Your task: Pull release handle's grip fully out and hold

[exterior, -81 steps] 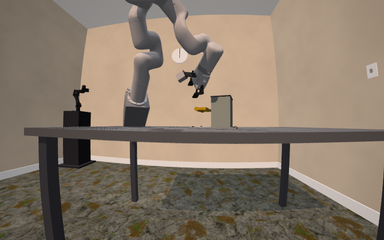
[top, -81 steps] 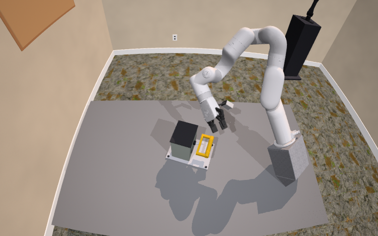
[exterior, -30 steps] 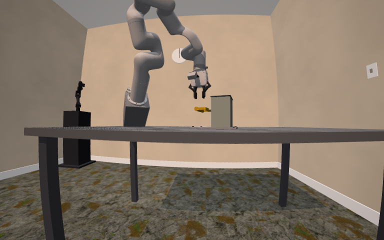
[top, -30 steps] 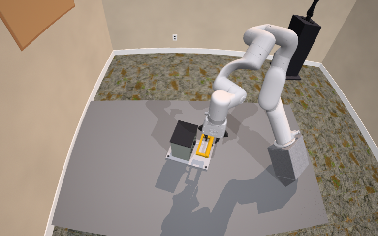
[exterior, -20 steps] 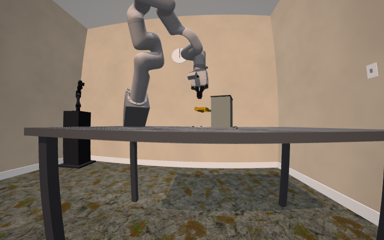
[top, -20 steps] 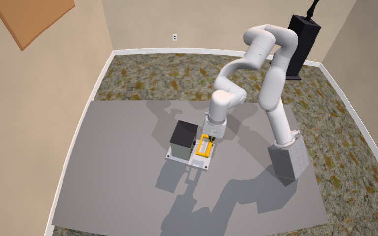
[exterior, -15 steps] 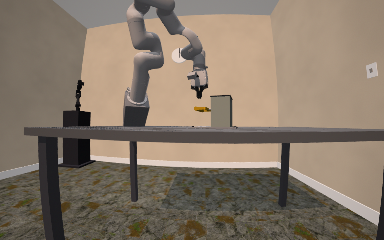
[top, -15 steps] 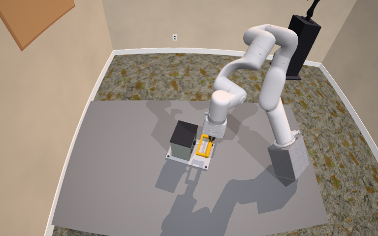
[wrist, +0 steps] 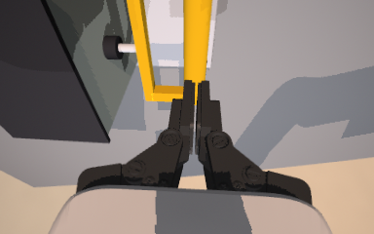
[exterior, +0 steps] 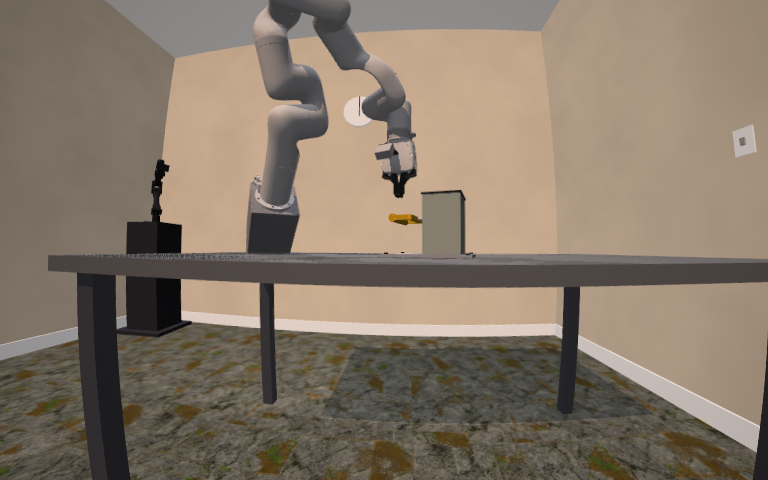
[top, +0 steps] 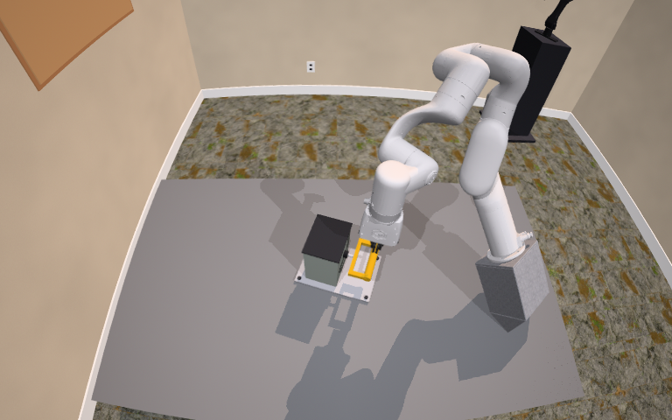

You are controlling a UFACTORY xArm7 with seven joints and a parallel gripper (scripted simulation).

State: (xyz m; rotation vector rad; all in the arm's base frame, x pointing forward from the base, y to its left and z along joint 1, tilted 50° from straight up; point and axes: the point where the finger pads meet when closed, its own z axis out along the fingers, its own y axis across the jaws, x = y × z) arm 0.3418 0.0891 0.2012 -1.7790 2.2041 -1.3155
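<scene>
Right now my hand is 19 cm above the base plate, 9 cm short of it and 4 cm to the left of it.
</scene>
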